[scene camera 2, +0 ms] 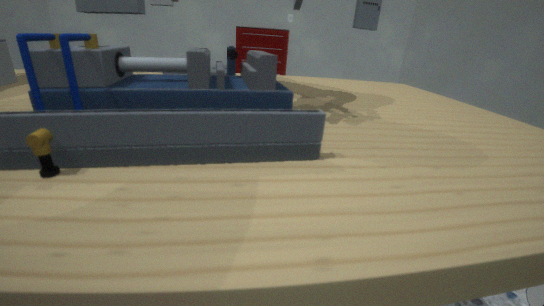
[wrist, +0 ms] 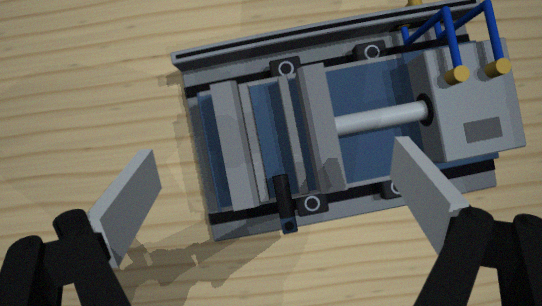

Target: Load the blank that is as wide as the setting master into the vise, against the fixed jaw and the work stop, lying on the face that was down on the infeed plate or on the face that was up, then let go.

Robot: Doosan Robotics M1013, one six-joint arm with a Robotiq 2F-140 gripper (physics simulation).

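Places are measured from the arm's base along level axes (x left, y ahead, z down), in centimetres.
Pixels of known places: gripper, between the fingertips: (wrist: 273,163).
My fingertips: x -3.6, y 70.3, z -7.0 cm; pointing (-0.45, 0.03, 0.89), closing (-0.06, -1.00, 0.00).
Observation:
Behind a point stands the place of what it marks.
My gripper (wrist: 273,163) @(x -3.6, y 70.3, z -7.0 cm) is open and empty, its two flat fingers wide apart above the vise in the wrist view; it does not show in the scene view. The vise has a blue base (wrist: 367,155) @(x -4.1, y 62.2, z 2.5 cm) (scene camera 2: 165,99) @(x -12.2, y 64.6, z 3.4 cm). The grey fixed jaw (wrist: 231,145) (scene camera 2: 263,70) @(x -9.7, y 74.1, z 0.4 cm) is at its left end in the wrist view, and the grey moving jaw (wrist: 320,125) (scene camera 2: 198,68) @(x -11.0, y 67.8, z 0.4 cm) faces it across a gap. Two thin grey strips stand in the gap, one beside each jaw. The black work stop (wrist: 283,197) @(x -0.7, y 69.6, z -1.1 cm) (scene camera 2: 231,62) @(x 0.8, y 69.3, z 0.7 cm) is at the gap's near side in the wrist view. No blank or setting master shows.
A grey cylinder block (wrist: 475,110) @(x -7.8, y 54.6, z -1.1 cm) (scene camera 2: 82,67) @(x -12.8, y 56.9, z 0.5 cm) with blue pipes (wrist: 452,40) @(x -12.8, y 57.2, z -2.5 cm) (scene camera 2: 70,72) @(x -15.5, y 57.7, z 0.6 cm) rises at the vise's other end. A long grey rail (wrist: 310,32) @(x -15.4, y 67.3, z 3.5 cm) (scene camera 2: 200,132) @(x -15.9, y 69.0, z 5.3 cm) runs along one side. Several black clamps hold the vise. The wooden table (wrist: 75,100) @(x -9.7, y 93.1, z 8.5 cm) (scene camera 2: 300,215) @(x -22.4, y 77.5, z 8.5 cm) carries shadows.

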